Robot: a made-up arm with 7 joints.
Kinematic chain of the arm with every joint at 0, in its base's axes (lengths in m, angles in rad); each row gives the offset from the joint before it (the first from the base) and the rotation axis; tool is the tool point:
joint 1: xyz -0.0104 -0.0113 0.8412 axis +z
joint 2: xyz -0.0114 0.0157 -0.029 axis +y
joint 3: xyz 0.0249 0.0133 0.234 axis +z
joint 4: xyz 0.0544 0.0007 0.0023 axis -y
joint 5: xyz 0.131 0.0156 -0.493 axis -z
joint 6: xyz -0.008 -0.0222 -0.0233 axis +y
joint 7: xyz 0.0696 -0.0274 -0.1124 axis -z
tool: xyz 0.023 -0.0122 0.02
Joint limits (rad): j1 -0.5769..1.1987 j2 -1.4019..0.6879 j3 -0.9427..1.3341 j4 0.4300..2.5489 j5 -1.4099..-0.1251 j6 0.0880..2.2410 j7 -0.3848..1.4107
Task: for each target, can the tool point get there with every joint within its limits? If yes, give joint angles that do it. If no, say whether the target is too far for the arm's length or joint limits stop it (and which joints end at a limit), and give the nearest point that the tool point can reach.
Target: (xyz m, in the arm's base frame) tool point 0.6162 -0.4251 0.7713
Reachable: yes | joints -0.1859 0.4493 -0.3914 1.3301 -1.2445 1.0083 1.2611
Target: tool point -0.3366 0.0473 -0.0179
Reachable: no: joint limits stop it (at a limit: joint 1, joint 2, joint 4, joint 5, joint 7) | nearest point -0.2197 0.1703 0.3308 | short by 0.388 m
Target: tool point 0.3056 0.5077 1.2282
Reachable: yes | joints -0.3555 -1.0561 1.0584 1.1212 -0.9149 1.1665 0.2237
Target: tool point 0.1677 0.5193 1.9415
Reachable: no: too far | nearest point 0.1126 0.3731 1.6470 | short by 0.333 m
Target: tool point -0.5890 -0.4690 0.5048
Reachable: no: joint limits stop it (at a limit: joint 1, joint 2, joint 3) | nearest point -0.2308 -0.3506 0.5111 | short by 0.377 m
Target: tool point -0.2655 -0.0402 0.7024
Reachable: no: joint limits stop it (at a limit: joint 1, joint 2, joint 3, joint 4, joint 5, joint 6, joint 7) | nearest point -0.2977 0.0357 0.5300 | short by 0.191 m
